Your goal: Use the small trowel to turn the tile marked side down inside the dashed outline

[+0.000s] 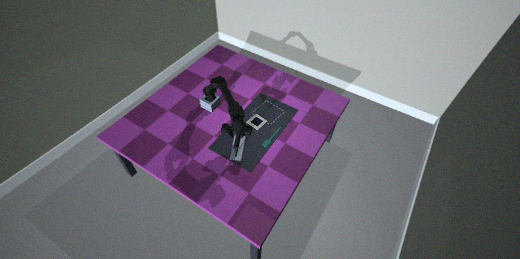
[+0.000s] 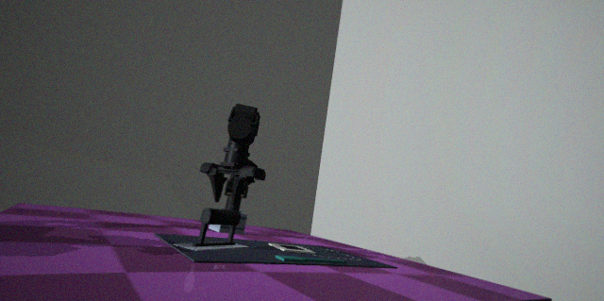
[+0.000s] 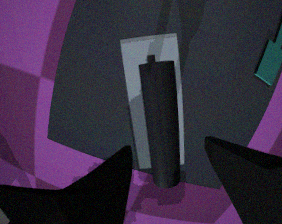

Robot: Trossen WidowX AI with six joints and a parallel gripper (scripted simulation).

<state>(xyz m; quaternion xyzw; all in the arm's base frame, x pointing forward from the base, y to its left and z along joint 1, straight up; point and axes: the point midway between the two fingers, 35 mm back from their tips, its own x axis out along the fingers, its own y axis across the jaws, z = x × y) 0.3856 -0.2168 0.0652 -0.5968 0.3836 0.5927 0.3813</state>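
The trowel lies 10 mm behind my gripper tip, 20 mm to the left of it and 70 mm below it. Round my gripper tip: tool-shaped bar: 150 mm ahead, 180 mm to the left, 100 mm below; then dark mat: 10 mm ahead, 210 mm to the left, 130 mm below; then tile: 10 mm behind, 260 mm to the left, 100 mm below.
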